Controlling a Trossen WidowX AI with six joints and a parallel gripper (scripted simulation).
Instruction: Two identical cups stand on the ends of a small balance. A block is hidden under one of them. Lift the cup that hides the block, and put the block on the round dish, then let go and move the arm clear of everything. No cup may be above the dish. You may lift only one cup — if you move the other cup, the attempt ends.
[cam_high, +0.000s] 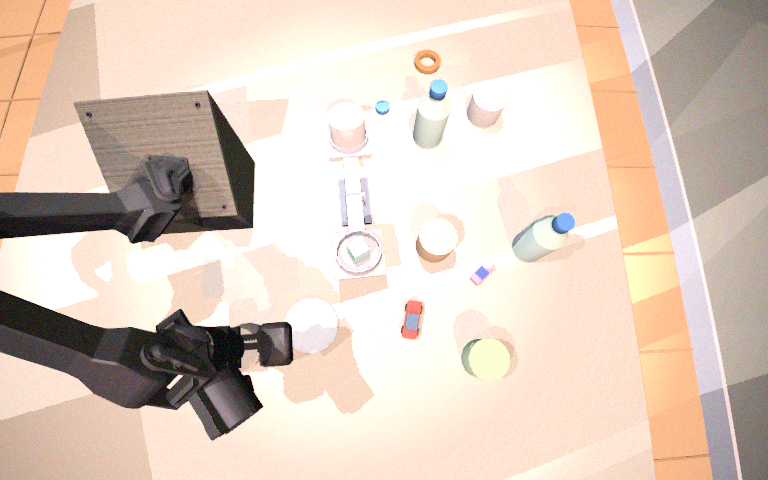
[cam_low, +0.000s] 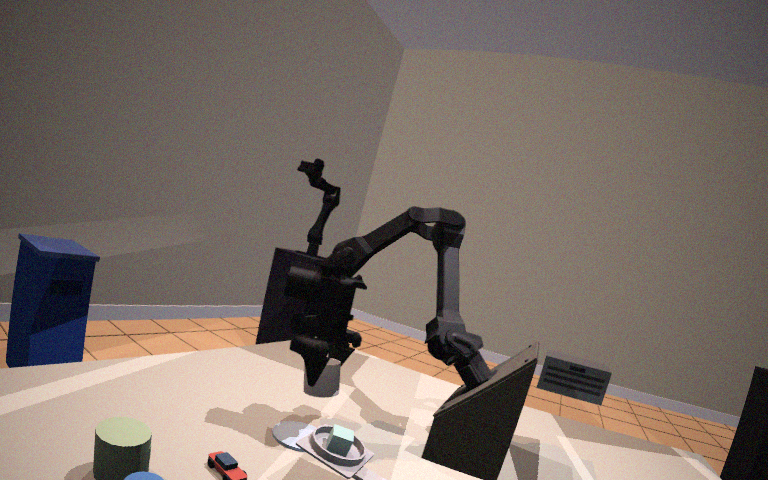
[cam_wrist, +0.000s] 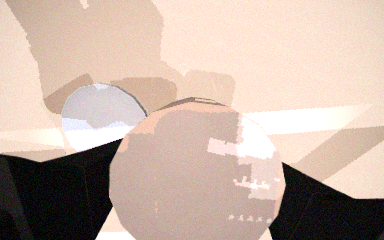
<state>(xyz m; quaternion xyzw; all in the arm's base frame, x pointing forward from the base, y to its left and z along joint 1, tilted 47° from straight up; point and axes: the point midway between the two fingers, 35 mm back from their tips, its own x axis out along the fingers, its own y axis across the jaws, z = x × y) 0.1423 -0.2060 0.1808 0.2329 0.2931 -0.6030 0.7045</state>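
Now: gripper tip 18 cm short of the teal block, 17 cm to the right of it and 1 cm below it. Round my gripper tip: round dish 9 cm ahead, 4 cm to the left, 8 cm below; then red toy car 28 cm ahead, 6 cm to the left, 7 cm below; then small balance 17 cm ahead, 29 cm to the left, 6 cm below.
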